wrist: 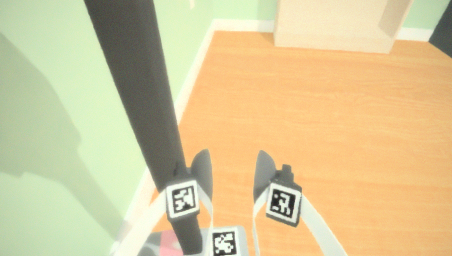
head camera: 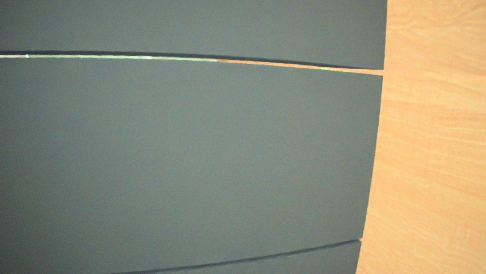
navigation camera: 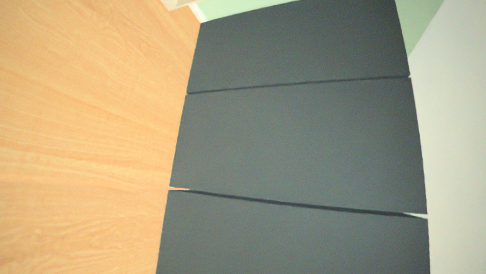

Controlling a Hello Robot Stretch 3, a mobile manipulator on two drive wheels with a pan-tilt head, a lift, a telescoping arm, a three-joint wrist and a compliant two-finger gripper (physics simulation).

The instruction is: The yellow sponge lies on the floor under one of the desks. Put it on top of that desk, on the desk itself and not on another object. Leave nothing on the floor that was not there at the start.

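Frame: origin at the robot's base, x down, y right, z back, level; millimetres.
Seen in the pictures: gripper, between the fingertips: (wrist: 233, 167).
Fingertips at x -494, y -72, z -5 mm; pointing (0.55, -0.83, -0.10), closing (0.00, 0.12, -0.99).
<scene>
A point is followed by its place in that frame.
The yellow sponge does not show in these views, and no desk can be made out for certain. My gripper (wrist: 233, 167) @[x -494, y -72, z -5 mm] is open in the lower middle of the wrist view, with a gap between its two fingertips and nothing held there. It hangs over the wooden floor (wrist: 320, 110) @[x 0, y -732, z -496 mm] (head camera: 435, 150) @[x -1, y -84, z -1082 mm] (navigation camera: 85, 140) @[x 0, y -79, z -680 mm], close to the green wall on the left of that view.
Large dark grey panels (head camera: 200, 150) @[x -951, y -67, z -1480 mm] (navigation camera: 300, 145) @[x -1138, y -107, z -1488 mm] with narrow gaps between them stand beside the floor. A pale cabinet-like block (wrist: 335, 25) @[x -100, y -1598, z -951 mm] stands at the far wall. The green wall (wrist: 50, 75) @[x -485, y -269, z 248 mm] has a white baseboard (wrist: 197, 75) @[x -15, y -1082, z 78 mm]. A dark bar (wrist: 135, 85) crosses the wrist view.
</scene>
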